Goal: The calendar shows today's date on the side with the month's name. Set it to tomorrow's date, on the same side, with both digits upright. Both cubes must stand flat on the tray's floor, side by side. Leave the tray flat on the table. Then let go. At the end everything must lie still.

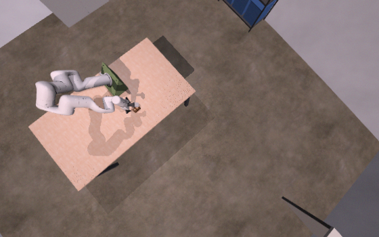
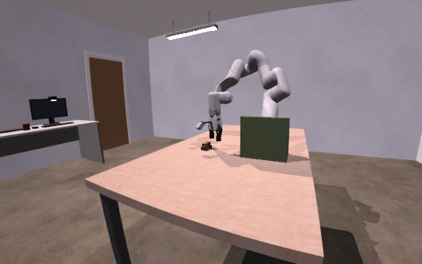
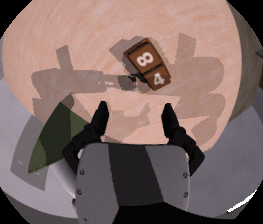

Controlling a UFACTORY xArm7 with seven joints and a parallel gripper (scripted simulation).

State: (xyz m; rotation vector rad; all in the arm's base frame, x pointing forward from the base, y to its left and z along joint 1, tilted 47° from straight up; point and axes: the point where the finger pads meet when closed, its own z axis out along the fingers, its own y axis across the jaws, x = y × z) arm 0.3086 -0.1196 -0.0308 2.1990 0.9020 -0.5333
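My gripper is now 5 cm short of the calendar cube, 4 cm to the right of it and 4 cm above it. The rest, counted from my hand: tray: 6 cm below, 5 cm ahead, 3 cm to the left; digit cube: 5 cm ahead, 4 cm below, 1 cm to the left.
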